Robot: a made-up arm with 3 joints.
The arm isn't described. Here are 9 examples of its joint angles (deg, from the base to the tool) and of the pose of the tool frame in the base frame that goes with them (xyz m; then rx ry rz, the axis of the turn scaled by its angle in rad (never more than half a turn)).
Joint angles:
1: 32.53 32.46 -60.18
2: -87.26 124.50 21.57
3: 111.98 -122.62 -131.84
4: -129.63 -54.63 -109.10
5: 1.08 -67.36 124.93
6: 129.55 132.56 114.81
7: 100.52 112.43 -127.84
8: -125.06 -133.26 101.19
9: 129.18 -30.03 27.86
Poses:
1: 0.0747 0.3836 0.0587 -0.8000 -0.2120 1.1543
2: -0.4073 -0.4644 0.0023 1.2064 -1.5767 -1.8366
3: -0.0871 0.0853 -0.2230 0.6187 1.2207 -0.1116
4: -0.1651 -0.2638 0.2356 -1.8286 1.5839 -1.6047
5: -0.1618 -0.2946 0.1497 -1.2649 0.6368 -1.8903
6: -0.1694 0.2847 0.2322 0.2856 -1.1125 0.6496
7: -0.1022 -0.0667 -0.1803 1.6691 -0.3775 -1.5061
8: -0.2328 0.1955 -0.2153 -0.2272 1.1837 0.8223
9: 0.2411 -0.0529 0.2383 -2.2671 -0.2651 -0.8484
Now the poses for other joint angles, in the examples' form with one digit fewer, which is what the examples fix.
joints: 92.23 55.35 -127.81
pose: -0.206 -0.027 -0.188 1.756 -1.330 -2.153
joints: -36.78 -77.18 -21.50
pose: -0.059 0.346 -0.120 0.788 1.197 0.741
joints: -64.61 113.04 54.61
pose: -0.287 -0.479 0.015 1.628 -1.366 -1.696
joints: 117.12 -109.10 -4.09
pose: -0.307 -0.359 0.152 -1.256 1.158 -1.791
